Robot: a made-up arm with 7 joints.
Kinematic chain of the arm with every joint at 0, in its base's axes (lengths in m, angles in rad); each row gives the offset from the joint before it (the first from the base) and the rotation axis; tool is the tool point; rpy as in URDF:
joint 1: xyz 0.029 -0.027 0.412 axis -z
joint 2: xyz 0 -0.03 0.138 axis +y
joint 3: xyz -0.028 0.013 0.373 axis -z
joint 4: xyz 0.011 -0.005 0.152 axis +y
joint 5: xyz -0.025 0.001 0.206 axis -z
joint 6: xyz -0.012 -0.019 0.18 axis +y
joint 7: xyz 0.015 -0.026 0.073 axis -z
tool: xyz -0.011 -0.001 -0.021 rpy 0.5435 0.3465 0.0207
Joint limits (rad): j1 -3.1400..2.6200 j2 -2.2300..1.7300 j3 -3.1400..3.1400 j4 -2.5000..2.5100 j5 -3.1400..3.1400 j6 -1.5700..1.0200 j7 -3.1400..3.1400
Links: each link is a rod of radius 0.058 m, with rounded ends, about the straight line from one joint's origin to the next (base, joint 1, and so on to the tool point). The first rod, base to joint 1, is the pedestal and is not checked.
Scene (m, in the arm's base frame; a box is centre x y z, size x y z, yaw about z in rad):
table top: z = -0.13
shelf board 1: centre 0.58 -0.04 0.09 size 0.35 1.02 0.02 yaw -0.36
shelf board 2: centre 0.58 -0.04 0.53 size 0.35 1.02 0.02 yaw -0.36
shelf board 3: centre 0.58 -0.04 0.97 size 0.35 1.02 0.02 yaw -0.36
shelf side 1: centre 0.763 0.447 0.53 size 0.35 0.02 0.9 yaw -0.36
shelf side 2: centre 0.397 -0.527 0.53 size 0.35 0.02 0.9 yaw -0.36
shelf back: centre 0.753 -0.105 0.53 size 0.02 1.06 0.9 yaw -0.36
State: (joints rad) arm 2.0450 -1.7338 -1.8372 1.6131 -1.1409 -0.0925 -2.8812
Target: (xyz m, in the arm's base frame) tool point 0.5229 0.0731 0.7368
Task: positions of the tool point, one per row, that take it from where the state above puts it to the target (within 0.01 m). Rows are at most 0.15 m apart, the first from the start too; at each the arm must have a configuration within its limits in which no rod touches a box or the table.
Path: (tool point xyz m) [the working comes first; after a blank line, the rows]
Joints at the target: 2.0702 -1.3092 -1.3166 1.9045 -1.0962 -0.1291 -2.8673
Straight joint move there: touches shelf board 2.

1: 0.4877 0.2553 0.3395
2: 0.3518 0.2857 0.3415
3: 0.3685 0.2701 0.4570
4: 0.3568 0.2443 0.5669
5: 0.3195 0.2103 0.6624
6: 0.2618 0.1714 0.7368
7: 0.3986 0.1413 0.7431
8: 0.5229 0.0731 0.7368

